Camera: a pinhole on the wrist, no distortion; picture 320 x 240 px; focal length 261.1 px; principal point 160.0 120.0 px. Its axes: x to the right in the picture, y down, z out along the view. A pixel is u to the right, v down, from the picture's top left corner.
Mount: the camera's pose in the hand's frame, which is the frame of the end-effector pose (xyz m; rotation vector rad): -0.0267 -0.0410 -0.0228 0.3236 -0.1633 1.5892
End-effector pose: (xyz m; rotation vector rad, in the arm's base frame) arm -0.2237 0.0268 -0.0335 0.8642 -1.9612 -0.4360
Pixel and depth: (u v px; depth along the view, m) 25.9 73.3 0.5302
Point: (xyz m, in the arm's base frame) -0.4173 -0.3960 -0.4309
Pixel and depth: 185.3 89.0 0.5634
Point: -0.6408 -0.1726 -0.3368
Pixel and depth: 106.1 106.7 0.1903
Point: -0.2951 -0.0751 -0.1877
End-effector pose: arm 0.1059 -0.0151 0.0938 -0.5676 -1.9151 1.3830
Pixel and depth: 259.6 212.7 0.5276
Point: -0.2033 -0.4867 -0.0393
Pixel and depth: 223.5 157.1 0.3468
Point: -0.1156 -0.2799 0.0829
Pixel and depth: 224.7 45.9 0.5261
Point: -0.3817 -0.2352 0.1132
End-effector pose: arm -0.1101 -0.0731 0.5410 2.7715 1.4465 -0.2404
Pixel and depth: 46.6 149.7 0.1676
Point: -0.2725 -0.0108 0.4410
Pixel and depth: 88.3 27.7 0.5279
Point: -0.3119 0.2611 0.1219
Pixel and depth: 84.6 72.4 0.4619
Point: -0.3455 0.1611 0.1840
